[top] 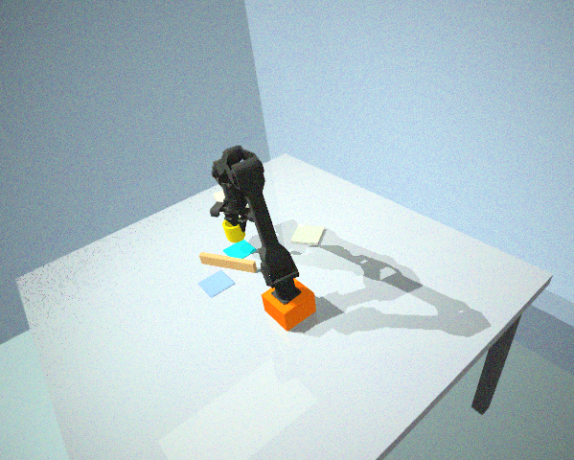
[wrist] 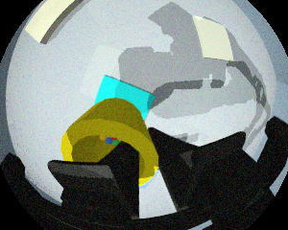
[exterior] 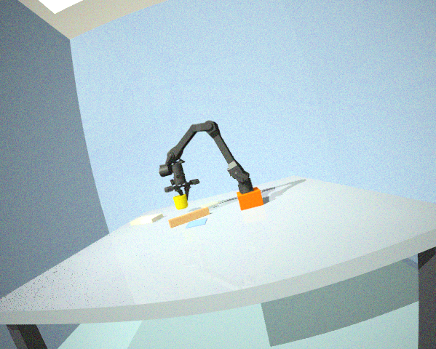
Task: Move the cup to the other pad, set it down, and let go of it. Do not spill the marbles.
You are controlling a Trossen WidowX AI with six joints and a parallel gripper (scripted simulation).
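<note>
My gripper tip is now 10 cm above the cyan pad, 3 cm short of it and 1 cm to the right of it. Round my gripper tip: yellow cup (2 cm ahead, 1 cm to the left); tan wooden bar (9 cm to the left, 8 cm below, 2 cm behind); light blue pad (17 cm to the left, 10 cm below, 6 cm behind).
</note>
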